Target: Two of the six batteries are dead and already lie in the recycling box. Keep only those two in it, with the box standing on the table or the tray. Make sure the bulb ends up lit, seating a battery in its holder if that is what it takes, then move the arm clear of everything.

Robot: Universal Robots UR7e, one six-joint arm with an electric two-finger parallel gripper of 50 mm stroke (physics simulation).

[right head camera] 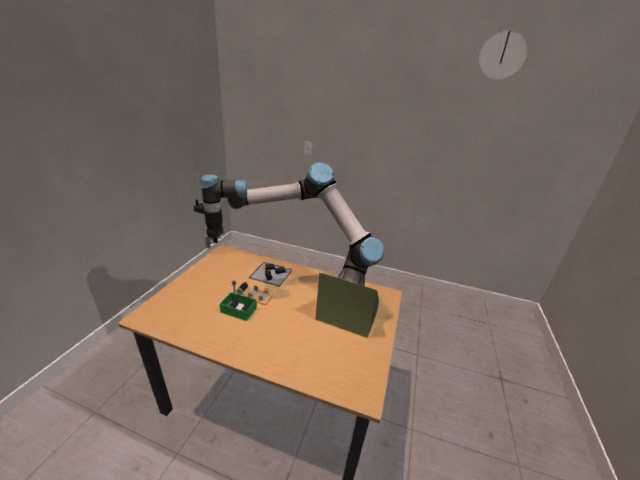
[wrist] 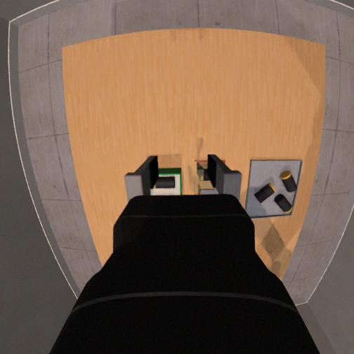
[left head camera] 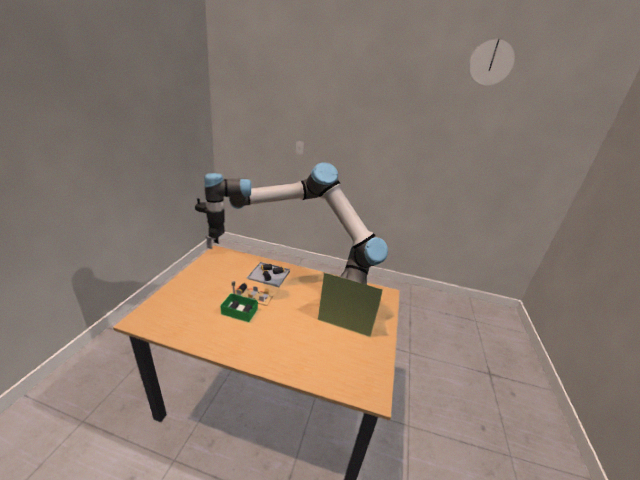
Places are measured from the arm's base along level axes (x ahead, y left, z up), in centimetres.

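Where they show: gripper, fingertip midpoint: (right head camera: 212, 245) (left head camera: 213, 245); arm's base, origin of the base link: (right head camera: 348, 288) (left head camera: 351, 288).
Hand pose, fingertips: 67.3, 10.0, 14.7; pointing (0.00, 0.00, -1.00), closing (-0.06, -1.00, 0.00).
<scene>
Each offset is from my fingertips to the top centre of the thing, as dx, dy, dz. "*": to the spot under its first point. Level surfaces: height alone.
My gripper (left head camera: 212, 244) (right head camera: 212, 242) (wrist: 182, 165) is open and empty, high above the table's back left part. The green recycling box {-15.9, +6.6, -25.2} (left head camera: 235, 312) (right head camera: 234, 311) (wrist: 170, 171) stands on the table. Two dark batteries lie inside it; one battery (wrist: 165, 182) shows in the wrist view. A pale circuit board {* -25.3, -3.9, -30.2} (left head camera: 265, 301) (right head camera: 264, 301) lies just behind the box. A battery {-10.6, -7.2, -26.6} (left head camera: 241, 288) (right head camera: 243, 287) is at its left end; its exact seating is too small to tell. A thin post {-7.8, -3.7, -24.2} (left head camera: 233, 287) (right head camera: 234, 286) stands beside it. I cannot make out a glow from the bulb. Three batteries lie on the grey tray {* -12.0, -22.5, -30.9} (left head camera: 255, 277) (right head camera: 256, 277) (wrist: 260, 209).
An upright dark green panel (left head camera: 350, 304) (right head camera: 346, 304) stands on the right part of the table {dz -31.2} (left head camera: 289, 356) (right head camera: 289, 356) (wrist: 190, 90), in front of the arm's base. The tray lies near the table's back edge. In the wrist view my gripper body hides part of the box and board.
</scene>
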